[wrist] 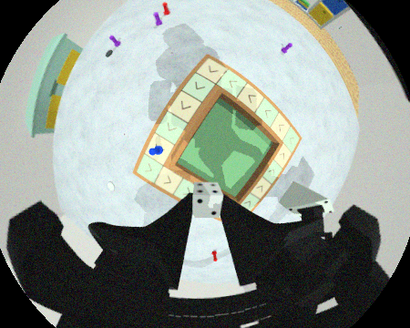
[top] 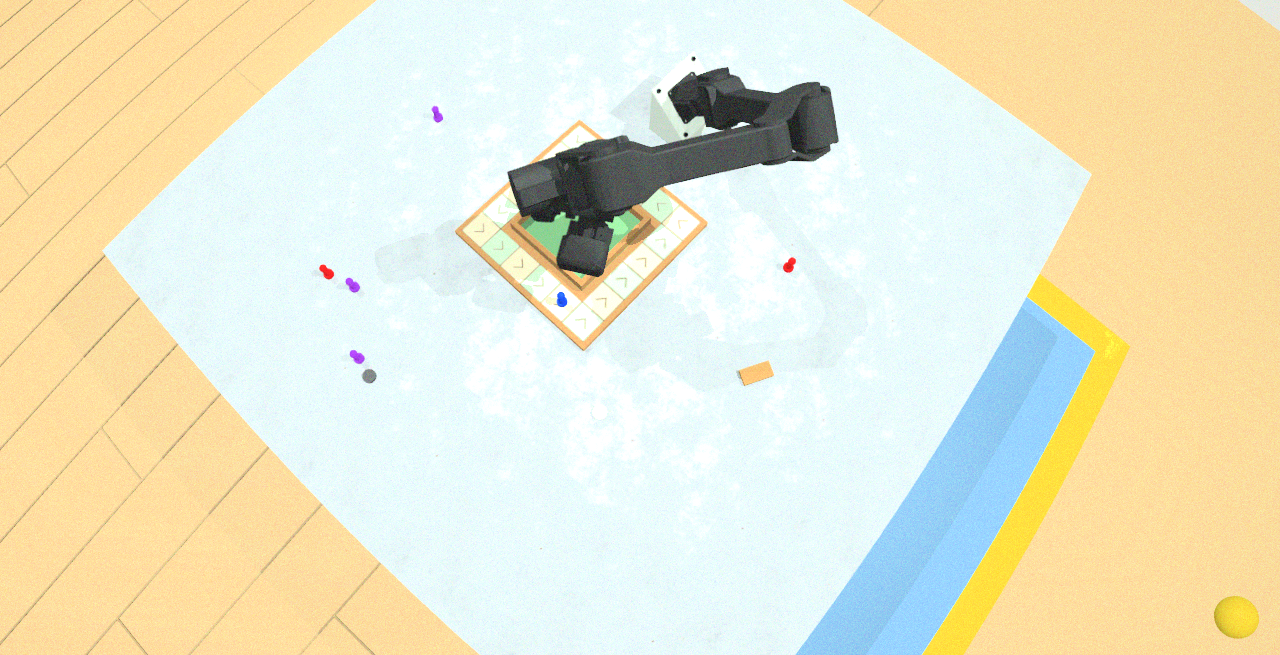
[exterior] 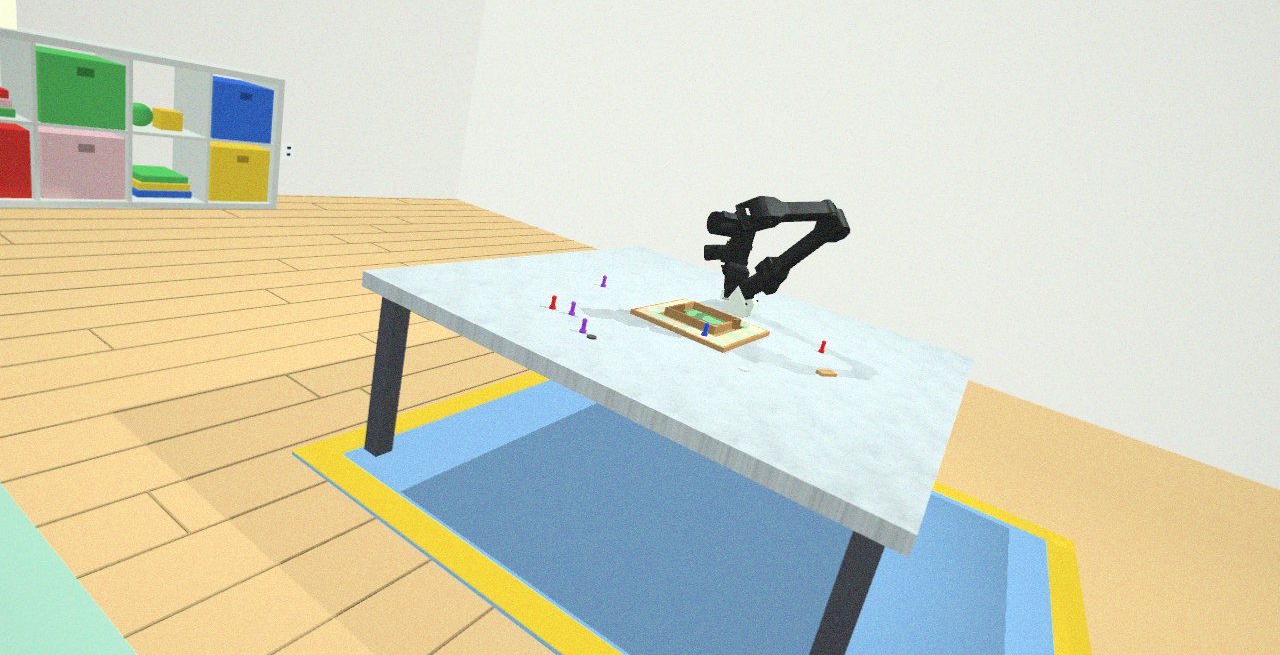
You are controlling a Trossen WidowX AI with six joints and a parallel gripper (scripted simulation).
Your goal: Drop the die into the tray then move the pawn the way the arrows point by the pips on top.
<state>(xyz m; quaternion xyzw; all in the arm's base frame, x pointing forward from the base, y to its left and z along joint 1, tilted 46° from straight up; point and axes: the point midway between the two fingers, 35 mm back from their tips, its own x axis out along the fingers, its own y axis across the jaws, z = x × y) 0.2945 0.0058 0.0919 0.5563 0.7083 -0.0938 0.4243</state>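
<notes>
My gripper tip is now 9 cm short of the blue pawn, 1 cm to the right of it and 8 cm above it. From my gripper tip the other things lie so: green dice tray (2 cm behind, 6 cm to the right, 10 cm below); orange tile (3 cm behind, 30 cm to the left, 10 cm below); white die (right at my gripper tip).
</notes>
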